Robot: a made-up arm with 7 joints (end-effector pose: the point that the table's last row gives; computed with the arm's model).
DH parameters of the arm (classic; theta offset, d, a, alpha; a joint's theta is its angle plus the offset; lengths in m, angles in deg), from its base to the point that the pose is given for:
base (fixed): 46.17 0 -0.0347 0
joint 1: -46.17 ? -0.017 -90
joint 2: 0 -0.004 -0.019 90
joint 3: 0 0.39 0.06 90
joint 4: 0 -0.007 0.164 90
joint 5: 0 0.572 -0.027 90
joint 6: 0 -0.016 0.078 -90
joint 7: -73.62 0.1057 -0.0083 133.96
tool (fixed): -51.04 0.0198 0 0
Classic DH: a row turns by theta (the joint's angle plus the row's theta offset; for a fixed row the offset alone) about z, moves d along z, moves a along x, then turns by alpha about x.
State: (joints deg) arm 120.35 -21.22 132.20 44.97 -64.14 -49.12 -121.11
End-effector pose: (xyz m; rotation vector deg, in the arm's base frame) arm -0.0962 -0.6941 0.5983 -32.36 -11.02 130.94
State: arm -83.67 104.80 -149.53 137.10 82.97 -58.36 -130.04
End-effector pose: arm -0.0051 -0.9594 0.7382 50.65 -104.11 -134.51
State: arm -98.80 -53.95 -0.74 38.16 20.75 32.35 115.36
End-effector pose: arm -0.0840 -0.3990 1.0802 13.32 30.58 143.75
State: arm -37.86 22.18 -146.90 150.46 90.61 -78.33 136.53
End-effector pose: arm 0.0654 -0.1385 1.5527 -33.38 150.69 -45.26
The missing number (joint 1, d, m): 0.635
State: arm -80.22 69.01 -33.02 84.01 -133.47 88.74 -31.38
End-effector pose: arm -0.3420 -0.8206 0.3258 22.97 84.54 74.00
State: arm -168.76 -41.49 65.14 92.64 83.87 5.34 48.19
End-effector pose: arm 0.2716 -0.6201 1.2719 57.25 95.95 112.95
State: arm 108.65 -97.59 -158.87 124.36 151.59 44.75 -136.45
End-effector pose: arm 0.4796 -0.7764 0.0078 -58.26 -94.35 -82.55
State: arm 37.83 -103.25 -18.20 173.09 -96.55 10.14 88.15
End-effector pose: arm -0.8852 -0.6482 0.3630 5.05 37.53 89.41
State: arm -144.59 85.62 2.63 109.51 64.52 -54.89 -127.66
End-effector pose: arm -0.6919 -0.4076 0.1911 -60.26 48.18 -34.44
